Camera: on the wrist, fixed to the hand. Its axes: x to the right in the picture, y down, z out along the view.
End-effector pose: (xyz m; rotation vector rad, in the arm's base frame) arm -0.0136 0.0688 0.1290 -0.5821 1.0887 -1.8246
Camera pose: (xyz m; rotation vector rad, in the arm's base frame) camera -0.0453 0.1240 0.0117 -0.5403 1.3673 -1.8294
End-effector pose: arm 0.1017 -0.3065 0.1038 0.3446 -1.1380 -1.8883
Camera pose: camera 0.2236 -0.3607 0.1027 0.4091 -0.8580 -1.9117
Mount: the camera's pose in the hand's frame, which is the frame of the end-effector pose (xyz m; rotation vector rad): -0.0272 0.0756 -0.1065 -0.1701 0.1704 -0.0124
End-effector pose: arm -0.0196 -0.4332 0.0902 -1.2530 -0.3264 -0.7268
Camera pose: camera -0.0068 -0.5147 -0.0146 -1.3395 -0.1348 -0.8802
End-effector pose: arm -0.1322 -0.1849 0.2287 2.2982 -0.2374 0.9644
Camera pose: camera -0.2428 -0.1811 0.3032 2.0491 -0.2241 1.0842
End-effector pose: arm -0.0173 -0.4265 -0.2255 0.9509 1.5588 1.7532
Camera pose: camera -0.0882 -0.5183 -0.1595 0.7241 1.4854 1.9659
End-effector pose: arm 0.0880 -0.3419 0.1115 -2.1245 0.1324 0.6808
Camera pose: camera 0.0849 -0.4749 0.1208 -2.3443 0.1588 0.5184
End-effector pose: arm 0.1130 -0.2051 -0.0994 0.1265 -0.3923 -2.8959
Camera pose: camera 0.1668 -0.2971 -0.1797 0.3456 -0.1154 -2.8859
